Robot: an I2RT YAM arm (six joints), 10 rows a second.
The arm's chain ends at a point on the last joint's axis. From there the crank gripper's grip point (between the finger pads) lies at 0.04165 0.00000 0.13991 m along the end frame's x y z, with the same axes.
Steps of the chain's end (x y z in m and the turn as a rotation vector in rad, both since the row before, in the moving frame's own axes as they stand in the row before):
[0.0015, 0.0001, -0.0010, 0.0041, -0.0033, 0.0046]
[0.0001, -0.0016, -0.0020, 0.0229, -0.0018, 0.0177]
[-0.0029, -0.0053, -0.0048, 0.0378, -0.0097, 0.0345]
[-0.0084, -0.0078, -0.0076, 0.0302, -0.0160, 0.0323]
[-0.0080, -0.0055, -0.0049, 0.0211, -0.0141, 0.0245]
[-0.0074, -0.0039, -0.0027, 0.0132, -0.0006, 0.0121]
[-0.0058, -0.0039, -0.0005, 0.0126, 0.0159, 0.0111]
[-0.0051, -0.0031, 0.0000, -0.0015, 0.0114, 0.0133]
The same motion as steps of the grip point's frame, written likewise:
[0.0010, -0.0003, -0.0009, 0.0041, -0.0033, 0.0046]
[-0.0001, -0.0041, -0.0020, 0.0229, -0.0018, 0.0177]
[-0.0042, -0.0092, -0.0045, 0.0378, -0.0097, 0.0345]
[-0.0106, -0.0107, -0.0070, 0.0302, -0.0160, 0.0323]
[-0.0100, -0.0075, -0.0043, 0.0211, -0.0141, 0.0245]
[-0.0075, -0.0052, -0.0027, 0.0132, -0.0006, 0.0121]
[-0.0036, -0.0052, -0.0012, 0.0126, 0.0159, 0.0111]
[-0.0035, -0.0023, -0.0005, -0.0015, 0.0114, 0.0133]

